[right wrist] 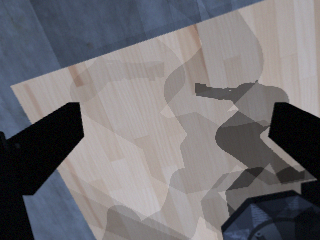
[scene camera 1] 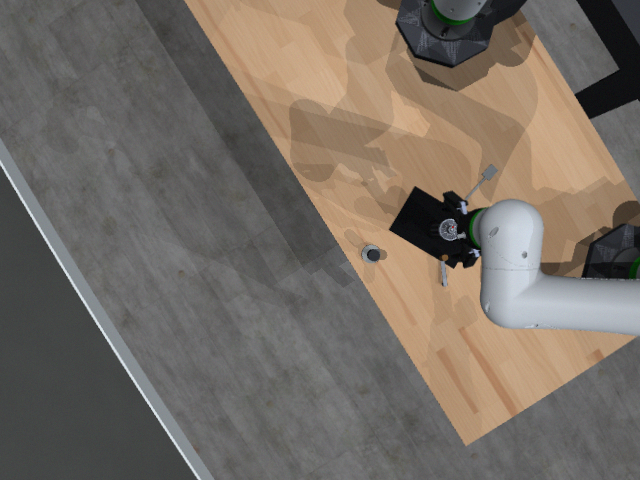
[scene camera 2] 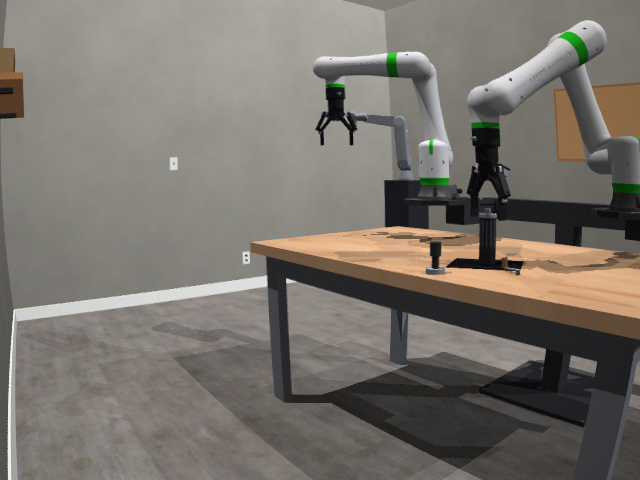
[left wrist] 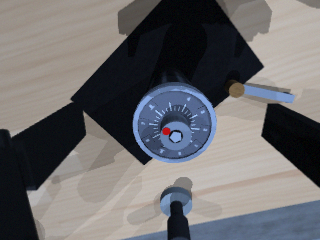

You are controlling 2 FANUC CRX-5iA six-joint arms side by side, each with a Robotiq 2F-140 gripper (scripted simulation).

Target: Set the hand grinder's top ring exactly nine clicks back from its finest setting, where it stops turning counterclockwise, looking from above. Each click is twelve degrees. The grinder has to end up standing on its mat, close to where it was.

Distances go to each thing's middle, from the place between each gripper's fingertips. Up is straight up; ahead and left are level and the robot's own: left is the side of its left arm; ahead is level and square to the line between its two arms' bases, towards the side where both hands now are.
I see my left gripper right at the top ring (left wrist: 172, 97). Round my left hand: crank handle (left wrist: 234, 88) 140 mm below, 120 mm to the left, 50 mm ahead; black mat (scene camera 1: 420, 208) 160 mm below, 10 mm to the right, 10 mm behind.
The top ring lies 230 mm ahead of my right hand (scene camera 2: 337, 145), 960 mm to the left of it and 280 mm below it. Round my right hand: crank handle: 280 mm ahead, 1090 mm to the left, 420 mm below; black mat: 220 mm ahead, 960 mm to the left, 430 mm below.
